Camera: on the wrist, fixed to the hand. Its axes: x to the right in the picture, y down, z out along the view.
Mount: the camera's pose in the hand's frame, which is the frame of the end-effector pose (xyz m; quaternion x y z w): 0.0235 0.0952 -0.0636 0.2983 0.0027 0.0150 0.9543
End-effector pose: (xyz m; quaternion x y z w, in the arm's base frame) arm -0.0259 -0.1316 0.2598 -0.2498 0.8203 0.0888 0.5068
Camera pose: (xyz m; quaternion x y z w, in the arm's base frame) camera -0.1320 -0.0827 0.2589 -0.0751 0.8144 -0.1530 0.5546
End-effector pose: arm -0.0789 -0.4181 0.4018 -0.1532 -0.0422 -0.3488 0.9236
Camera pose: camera -0.0005 -0.3852 0.3216 0.1296 -0.1395 -0.3069 0.9325
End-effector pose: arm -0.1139 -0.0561 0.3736 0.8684 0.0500 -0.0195 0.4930
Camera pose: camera -0.0814 -0.0484 0.4856 0.9766 0.0302 -0.0238 0.2116
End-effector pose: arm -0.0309 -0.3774 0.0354 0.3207 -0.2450 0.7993 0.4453
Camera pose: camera -0.1417 -0.3673 -0.0004 0.4331 0.0010 0.8434 0.3180
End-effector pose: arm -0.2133 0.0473 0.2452 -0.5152 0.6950 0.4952 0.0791
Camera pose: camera -0.2742 -0.0187 0.3200 -0.4590 0.8190 0.2651 0.2199
